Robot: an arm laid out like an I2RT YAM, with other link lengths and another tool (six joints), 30 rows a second.
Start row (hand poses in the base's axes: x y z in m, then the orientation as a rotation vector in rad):
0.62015 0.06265 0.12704 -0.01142 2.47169 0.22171
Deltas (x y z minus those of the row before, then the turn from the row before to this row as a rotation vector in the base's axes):
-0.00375 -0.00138 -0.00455 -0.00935 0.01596 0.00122
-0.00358 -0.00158 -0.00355 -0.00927 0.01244 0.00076
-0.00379 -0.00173 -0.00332 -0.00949 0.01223 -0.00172
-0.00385 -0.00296 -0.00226 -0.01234 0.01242 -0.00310
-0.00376 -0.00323 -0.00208 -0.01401 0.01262 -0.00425
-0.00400 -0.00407 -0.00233 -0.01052 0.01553 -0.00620
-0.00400 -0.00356 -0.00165 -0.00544 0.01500 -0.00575
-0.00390 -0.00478 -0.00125 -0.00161 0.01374 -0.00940
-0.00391 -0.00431 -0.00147 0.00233 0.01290 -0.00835
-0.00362 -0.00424 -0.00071 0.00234 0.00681 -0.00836
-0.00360 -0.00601 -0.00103 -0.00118 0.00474 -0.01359
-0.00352 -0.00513 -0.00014 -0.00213 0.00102 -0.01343
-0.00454 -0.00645 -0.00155 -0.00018 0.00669 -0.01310
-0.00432 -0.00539 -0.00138 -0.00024 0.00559 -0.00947
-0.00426 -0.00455 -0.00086 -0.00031 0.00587 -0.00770
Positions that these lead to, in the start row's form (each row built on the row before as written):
0.61640 0.06127 0.12249 -0.01519 2.48867 0.21154
0.61282 0.05969 0.11894 -0.01874 2.50208 0.20100
0.60903 0.05796 0.11562 -0.01930 2.51517 0.18907
0.60518 0.05500 0.11336 -0.01926 2.52862 0.17292
0.60142 0.05177 0.11128 -0.01841 2.54229 0.15409
0.59742 0.04770 0.10895 -0.01349 2.55843 0.13894
0.59342 0.04414 0.10730 -0.00719 2.57363 0.13034
0.58952 0.03936 0.10605 0.00522 2.58716 0.12520
0.58561 0.03505 0.10458 0.01774 2.59960 0.12550
0.58199 0.03081 0.10387 0.02992 2.60591 0.12567
0.57839 0.02480 0.10284 0.04755 2.61003 0.11934
0.57487 0.01967 0.10270 0.06439 2.61038 0.11180
0.57033 0.01322 0.10115 0.08192 2.61623 0.10688
0.56601 0.00783 0.09977 0.09464 2.62115 0.10316
0.56175 0.00328 0.09891 0.10507 2.62644 0.09994

